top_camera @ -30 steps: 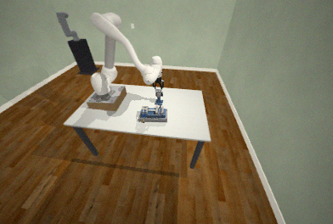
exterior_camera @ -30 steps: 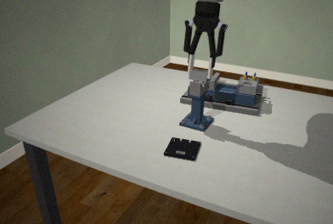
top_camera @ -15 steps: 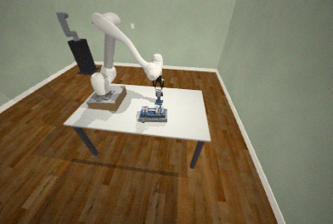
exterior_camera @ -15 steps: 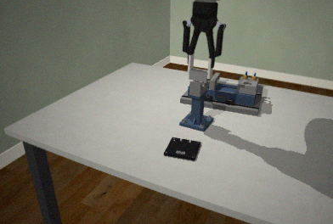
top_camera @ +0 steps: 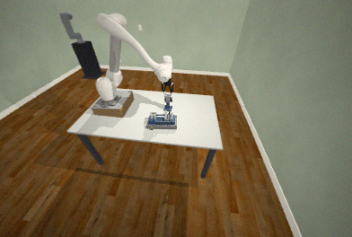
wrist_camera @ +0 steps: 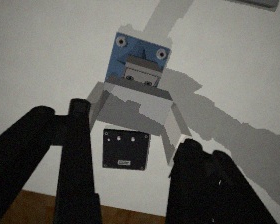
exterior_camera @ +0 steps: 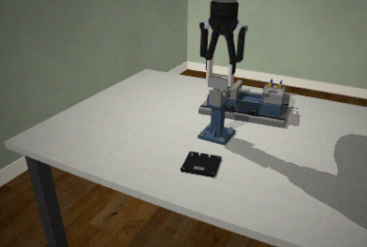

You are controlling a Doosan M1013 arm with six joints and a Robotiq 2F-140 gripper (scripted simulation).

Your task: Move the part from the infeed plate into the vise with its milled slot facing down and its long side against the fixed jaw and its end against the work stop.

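Now: hand 3 cm above the part. Also, from my hand: work stop: 17 cm to the right, 11 cm below, 5 cm ahead; blue foot: 20 cm below; blue v-block stand: 15 cm below.
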